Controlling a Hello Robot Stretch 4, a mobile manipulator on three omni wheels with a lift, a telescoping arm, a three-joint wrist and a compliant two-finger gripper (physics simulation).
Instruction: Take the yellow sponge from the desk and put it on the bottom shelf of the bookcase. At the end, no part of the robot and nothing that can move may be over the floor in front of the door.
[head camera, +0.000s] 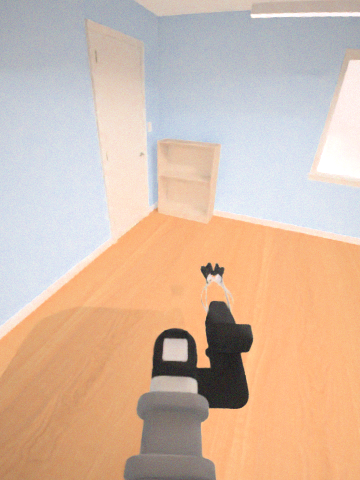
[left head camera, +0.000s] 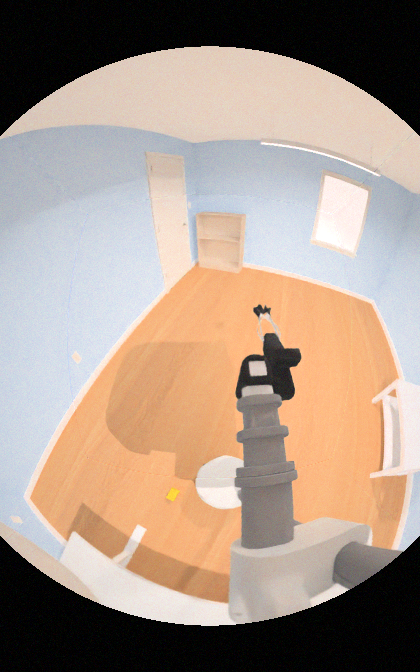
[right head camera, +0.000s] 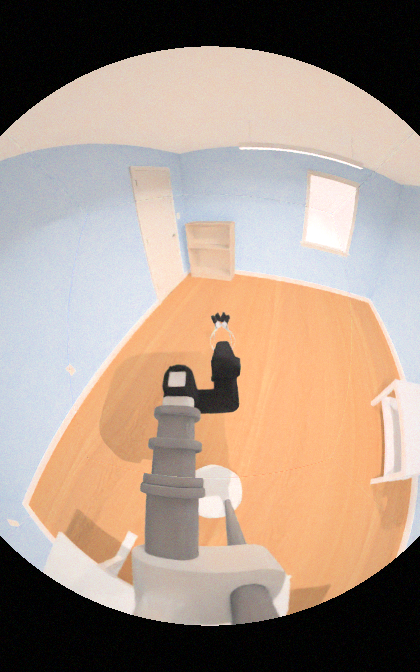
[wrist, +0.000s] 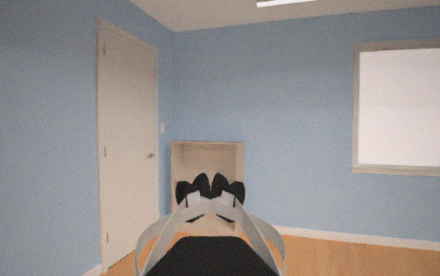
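The yellow sponge lies on the floor in the left head view, left of the robot's round white base and near the desk. My gripper is shut and empty, its fingertips together. It points toward the bookcase, well short of it, far from the sponge. The bookcase stands in the far corner, with a middle board and a bottom shelf; no object shows on them. In the wrist view the fingers hide its lower part.
The closed door is in the left wall beside the bookcase. The round base is below the arm. White furniture stands at the right wall. A window is in the far wall.
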